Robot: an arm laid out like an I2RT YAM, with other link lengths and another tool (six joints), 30 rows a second.
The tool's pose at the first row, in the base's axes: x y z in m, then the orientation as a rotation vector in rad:
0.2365 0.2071 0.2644 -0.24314 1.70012 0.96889
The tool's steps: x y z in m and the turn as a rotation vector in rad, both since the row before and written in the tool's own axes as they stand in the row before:
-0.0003 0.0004 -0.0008 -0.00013 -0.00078 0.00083
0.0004 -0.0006 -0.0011 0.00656 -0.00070 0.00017
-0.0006 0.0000 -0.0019 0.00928 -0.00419 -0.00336
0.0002 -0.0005 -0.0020 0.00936 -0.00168 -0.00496
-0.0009 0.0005 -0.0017 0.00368 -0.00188 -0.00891
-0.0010 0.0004 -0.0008 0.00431 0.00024 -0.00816
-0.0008 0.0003 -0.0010 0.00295 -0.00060 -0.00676
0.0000 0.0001 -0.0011 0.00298 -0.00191 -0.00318
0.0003 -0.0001 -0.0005 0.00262 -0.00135 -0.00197
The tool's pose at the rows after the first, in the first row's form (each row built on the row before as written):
0.2358 0.2067 0.2649 -0.24213 1.69957 0.96959
0.2352 0.2057 0.2643 -0.23731 1.70191 0.96398
0.2341 0.2042 0.2649 -0.23182 1.70132 0.95330
0.2329 0.2026 0.2646 -0.22890 1.70260 0.94145
0.2317 0.2015 0.2657 -0.23292 1.70018 0.93163
0.2312 0.2009 0.2668 -0.23695 1.70014 0.92187
0.2306 0.2002 0.2677 -0.24030 1.69909 0.91431
0.2297 0.1995 0.2678 -0.24000 1.69776 0.90934
0.2293 0.1992 0.2675 -0.23922 1.69710 0.90559

